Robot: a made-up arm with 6 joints.
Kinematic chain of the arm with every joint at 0, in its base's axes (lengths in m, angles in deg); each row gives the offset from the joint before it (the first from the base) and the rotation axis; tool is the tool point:
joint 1: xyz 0 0 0.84 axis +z
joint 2: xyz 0.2 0 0 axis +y
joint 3: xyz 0 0 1.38 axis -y
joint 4: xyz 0 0 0.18 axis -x
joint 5: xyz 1.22 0 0 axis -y
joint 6: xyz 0.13 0 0 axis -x
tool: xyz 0 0 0
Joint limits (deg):
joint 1: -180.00..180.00
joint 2: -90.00..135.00
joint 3: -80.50..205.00
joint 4: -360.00..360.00
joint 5: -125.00..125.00
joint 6: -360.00..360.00
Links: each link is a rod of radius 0.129 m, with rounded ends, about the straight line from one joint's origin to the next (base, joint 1, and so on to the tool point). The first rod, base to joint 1, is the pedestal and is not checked.
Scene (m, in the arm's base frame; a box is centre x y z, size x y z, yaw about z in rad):
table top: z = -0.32
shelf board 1: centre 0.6 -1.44 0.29 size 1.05 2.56 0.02 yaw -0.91
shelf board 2: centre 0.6 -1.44 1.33 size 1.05 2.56 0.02 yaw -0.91
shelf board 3: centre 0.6 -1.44 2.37 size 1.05 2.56 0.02 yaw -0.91
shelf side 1: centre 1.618 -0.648 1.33 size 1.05 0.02 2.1 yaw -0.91
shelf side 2: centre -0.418 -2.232 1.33 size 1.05 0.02 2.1 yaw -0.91
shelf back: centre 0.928 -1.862 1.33 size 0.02 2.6 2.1 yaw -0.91
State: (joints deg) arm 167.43 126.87 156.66 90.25 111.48 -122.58
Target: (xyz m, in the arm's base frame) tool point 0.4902 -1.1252 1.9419
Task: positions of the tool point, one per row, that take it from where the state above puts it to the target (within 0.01 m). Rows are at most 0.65 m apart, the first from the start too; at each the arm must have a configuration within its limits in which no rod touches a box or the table.
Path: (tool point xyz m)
1: -2.0308 0.5872 1.3153
2: -1.7016 0.7039 1.8029
3: -1.2794 0.6880 2.1746
4: -0.8337 0.5377 2.4053
5: -0.4300 0.2765 2.4852
6: -0.1176 -0.0515 2.4200
7: 0.0759 -0.3906 2.2287
8: 0.1480 -0.6849 1.9419
9: 0.3049 -0.9134 1.9671
10: 0.4902 -1.1252 1.9420

